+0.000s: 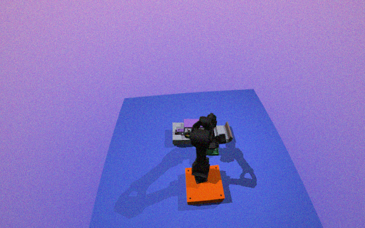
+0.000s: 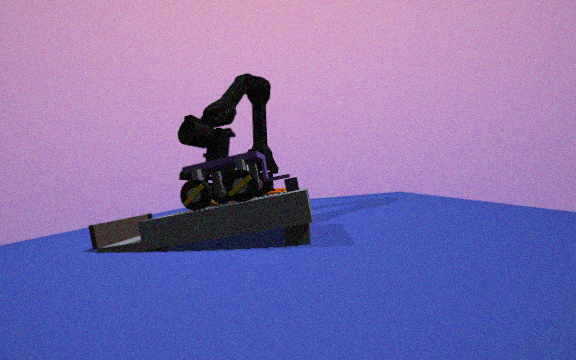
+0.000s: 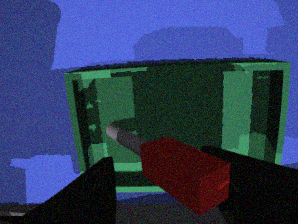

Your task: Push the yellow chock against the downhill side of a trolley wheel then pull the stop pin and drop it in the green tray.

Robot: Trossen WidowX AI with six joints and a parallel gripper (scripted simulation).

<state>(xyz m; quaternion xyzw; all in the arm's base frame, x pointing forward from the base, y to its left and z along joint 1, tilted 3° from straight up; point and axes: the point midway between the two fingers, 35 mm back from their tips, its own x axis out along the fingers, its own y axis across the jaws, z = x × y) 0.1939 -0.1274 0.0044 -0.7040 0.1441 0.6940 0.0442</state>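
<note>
Now: the green tray 1 cm to the left of my gripper tip and 5 cm below it. Round my gripper tip: grey ramp 14 cm ahead, 9 cm to the left; then yellow chock 8 cm ahead, 4 cm above; then red-headed stop pin right at my gripper tip.
</note>
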